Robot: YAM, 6 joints.
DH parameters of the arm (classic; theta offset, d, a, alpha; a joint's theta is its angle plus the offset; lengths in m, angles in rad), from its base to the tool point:
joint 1: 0 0.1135 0.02 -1.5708
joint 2: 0 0 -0.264 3.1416
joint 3: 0.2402 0 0.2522 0
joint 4: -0.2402 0 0.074 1.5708
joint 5: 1.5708 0 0 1.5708
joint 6: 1.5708 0.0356 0 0
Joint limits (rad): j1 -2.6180..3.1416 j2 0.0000..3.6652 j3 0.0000..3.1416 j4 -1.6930..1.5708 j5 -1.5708..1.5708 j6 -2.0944..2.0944
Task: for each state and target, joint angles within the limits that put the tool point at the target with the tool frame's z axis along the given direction. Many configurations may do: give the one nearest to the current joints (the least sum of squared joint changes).
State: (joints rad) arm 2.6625 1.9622 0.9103 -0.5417 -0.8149 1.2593
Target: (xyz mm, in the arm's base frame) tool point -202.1 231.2 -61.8 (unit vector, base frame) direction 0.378 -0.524 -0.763
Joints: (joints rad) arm 2.2826 2.6406 1.3534 -0.9844 -0.0561 1.2593
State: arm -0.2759 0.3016 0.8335 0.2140 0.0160 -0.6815
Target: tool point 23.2 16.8 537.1 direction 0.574 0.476 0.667
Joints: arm -0.0492 0.5810 1.2428 0.2196 -0.5276 -0.6815
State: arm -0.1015 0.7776 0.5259 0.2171 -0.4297 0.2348
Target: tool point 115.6 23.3 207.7 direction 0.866 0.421 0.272
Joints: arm 0.0978 0.2175 0.0019 0.5081 -0.3408 0.2348
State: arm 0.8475 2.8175 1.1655 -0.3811 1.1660 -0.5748
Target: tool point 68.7 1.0 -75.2 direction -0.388 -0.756 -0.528
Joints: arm 0.3261 2.7550 0.4414 -0.1144 0.6330 -0.5748
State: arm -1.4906 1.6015 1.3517 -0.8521 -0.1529 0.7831
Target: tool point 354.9 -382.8 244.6 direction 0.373 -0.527 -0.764
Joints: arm -0.8172 2.3238 2.1726 -0.7226 0.0887 0.7831
